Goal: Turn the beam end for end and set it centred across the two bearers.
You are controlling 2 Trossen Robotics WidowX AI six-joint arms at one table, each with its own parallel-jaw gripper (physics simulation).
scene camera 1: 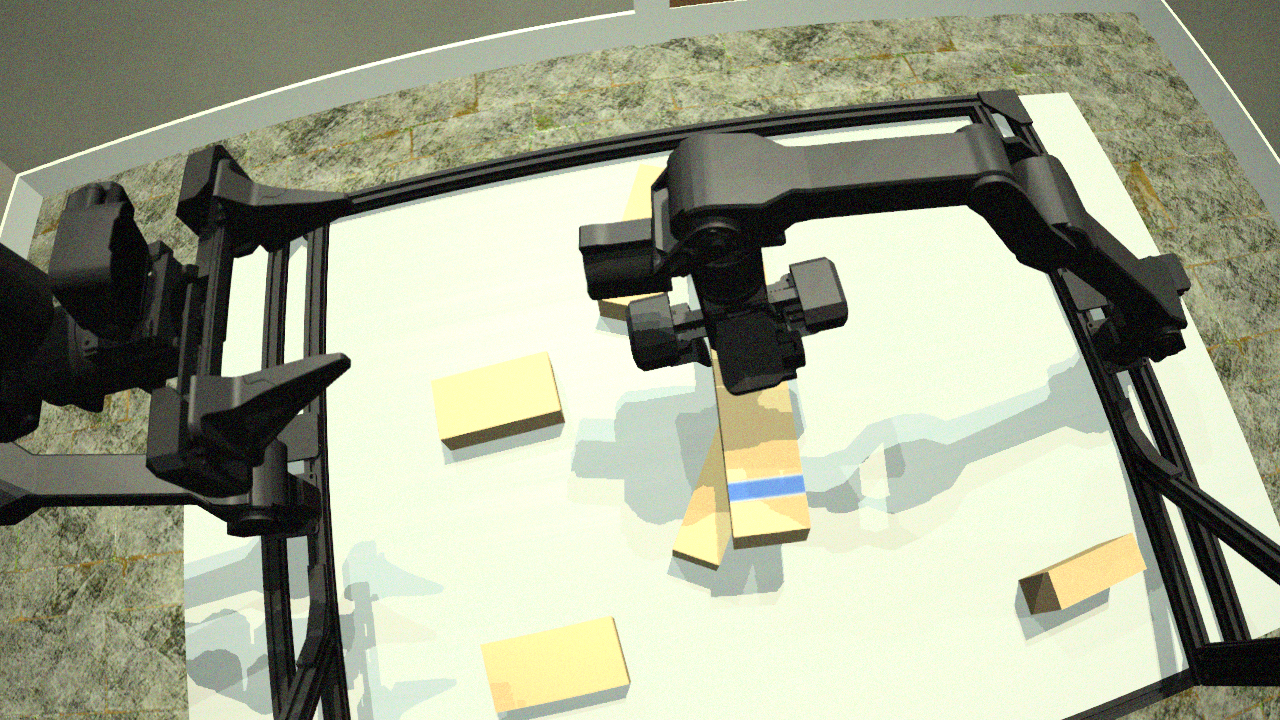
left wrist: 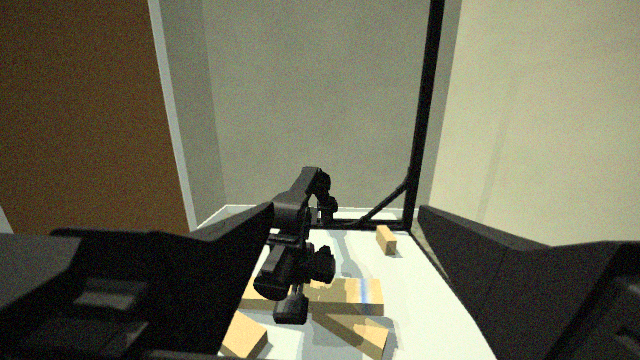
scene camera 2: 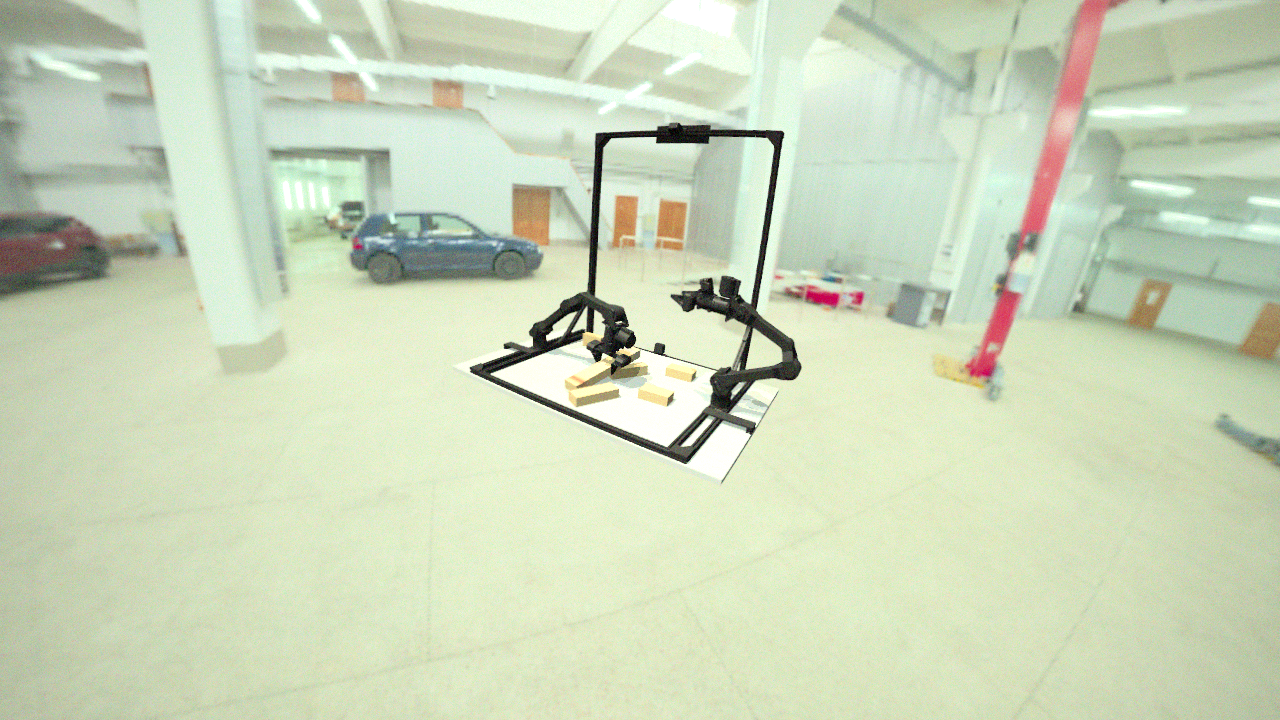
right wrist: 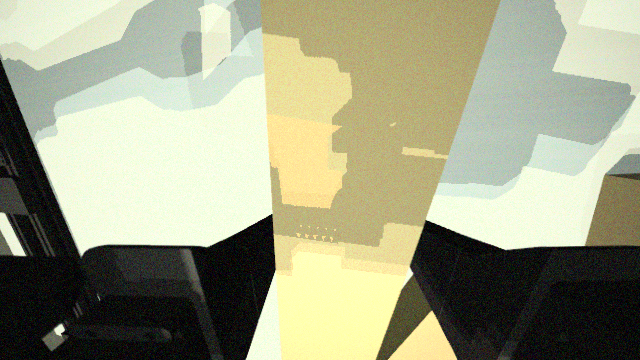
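Pixels of known places: left gripper, between the fingertips: [scene camera 1: 348,274] [left wrist: 345,210] [scene camera 2: 676,293]; right gripper, between the fingertips: [left wrist: 301,298] [scene camera 2: 605,370] [right wrist: 339,214]; left arm's base, origin of its link: [scene camera 1: 291,506] [scene camera 2: 720,405]; right arm's base, origin of its link: [scene camera 1: 1116,344] [left wrist: 327,221] [scene camera 2: 539,347].
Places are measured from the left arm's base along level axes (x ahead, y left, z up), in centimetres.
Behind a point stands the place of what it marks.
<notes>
The beam [scene camera 1: 765,447] {y -4.3, x 46.5, z 7.5 cm} [scene camera 2: 586,374] {y 17.9, x 48.6, z 4.5 cm} [left wrist: 345,295] {y -3.7, x 44.7, z 7.4 cm} [right wrist: 310,310] {y 11.1, x 49.2, z 5.5 cm} is long and pale wood, with a blue band near its lower end in scene camera 1. My right gripper [scene camera 1: 735,313] [scene camera 2: 608,356] {y 6.5, x 47.8, z 2.4 cm} [left wrist: 301,298] {y 6.5, x 47.8, z 2.4 cm} [right wrist: 339,214] {y 6.5, x 47.8, z 2.4 cm} is shut across it. The beam's shadow lies offset on the table, so it looks slightly raised. Two matching wide blocks, apparently the bearers, lie apart and roughly parallel: one bearer [scene camera 1: 496,398] {y 6.9, x 23.6, z 1.9 cm} [scene camera 2: 655,394] {y 10.3, x 22.1, z 1.6 cm} [left wrist: 245,335] and another bearer [scene camera 1: 554,662] {y -18.6, x 25.3, z 1.9 cm} [scene camera 2: 680,372] {y -15.7, x 24.1, z 1.3 cm}. My left gripper [scene camera 1: 347,282] {y -0.1, x 23.1, z 37.9 cm} [scene camera 2: 677,300] {y -0.1, x 23.1, z 37.9 cm} is open, raised at the table's left side in scene camera 1.
An angled block [scene camera 1: 698,528] {y -9.1, x 39.9, z 2.5 cm} [left wrist: 355,332] {y -5.6, x 40.3, z 2.4 cm} lies partly under the beam; contact is unclear. Another block [scene camera 1: 640,192] {y 27.7, x 41.6, z 1.9 cm} [scene camera 2: 593,394] {y 25.2, x 39.5, z 1.7 cm} lies partly behind the right arm. A small block [scene camera 1: 1096,573] {y -22.9, x 75.7, z 4.4 cm} [scene camera 2: 590,340] {y -20.8, x 76.6, z 1.8 cm} [left wrist: 386,240] {y -21.2, x 71.1, z 4.1 cm} lies near the frame's right side in scene camera 1.
</notes>
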